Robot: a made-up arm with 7 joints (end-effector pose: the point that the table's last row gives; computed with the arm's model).
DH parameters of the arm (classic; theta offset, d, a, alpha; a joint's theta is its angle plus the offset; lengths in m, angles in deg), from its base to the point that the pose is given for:
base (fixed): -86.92 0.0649 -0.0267 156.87
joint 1: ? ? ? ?
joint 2: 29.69 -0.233 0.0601 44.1
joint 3: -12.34 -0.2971 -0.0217 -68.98
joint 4: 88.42 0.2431 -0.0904 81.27
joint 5: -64.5 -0.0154 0.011 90
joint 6: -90 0.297 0.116 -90
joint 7: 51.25 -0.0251 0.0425 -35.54
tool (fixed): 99.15 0.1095 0 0
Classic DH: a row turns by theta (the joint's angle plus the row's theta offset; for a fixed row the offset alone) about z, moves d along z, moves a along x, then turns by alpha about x.
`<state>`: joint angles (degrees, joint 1 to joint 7).
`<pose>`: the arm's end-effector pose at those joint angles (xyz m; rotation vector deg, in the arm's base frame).
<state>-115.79 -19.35 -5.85 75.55 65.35 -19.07 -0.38</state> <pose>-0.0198 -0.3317 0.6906 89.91 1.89 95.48</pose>
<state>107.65 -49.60 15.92 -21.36 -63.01 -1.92 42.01</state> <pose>0.3560 0.3982 0.5166 42.49 -157.64 9.03</pose>
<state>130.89 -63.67 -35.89 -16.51 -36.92 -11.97 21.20</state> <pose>0.3425 0.1507 0.4973 -26.75 127.02 -18.00</pose>
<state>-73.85 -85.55 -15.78 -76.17 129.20 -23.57 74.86</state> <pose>-0.1940 0.3083 0.5325 -62.48 142.96 36.95</pose>
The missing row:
joint 1: -87.17 -0.4251 -0.245 -88.79
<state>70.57 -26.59 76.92 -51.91 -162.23 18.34 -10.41</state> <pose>0.3228 0.7655 0.6139 109.54 -79.69 -41.68</pose>
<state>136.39 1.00 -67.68 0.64 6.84 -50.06 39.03</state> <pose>0.4651 0.1045 0.3942 -53.81 89.97 -30.32</pose>
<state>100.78 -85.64 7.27 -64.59 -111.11 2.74 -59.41</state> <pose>0.3840 -0.0481 0.8441 -58.76 63.39 15.69</pose>
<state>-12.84 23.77 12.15 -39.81 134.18 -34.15 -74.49</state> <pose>-0.3670 0.3465 0.9695 106.26 31.13 -102.51</pose>
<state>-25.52 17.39 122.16 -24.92 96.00 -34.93 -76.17</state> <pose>-0.2375 0.4686 0.8336 -126.37 34.92 66.52</pose>
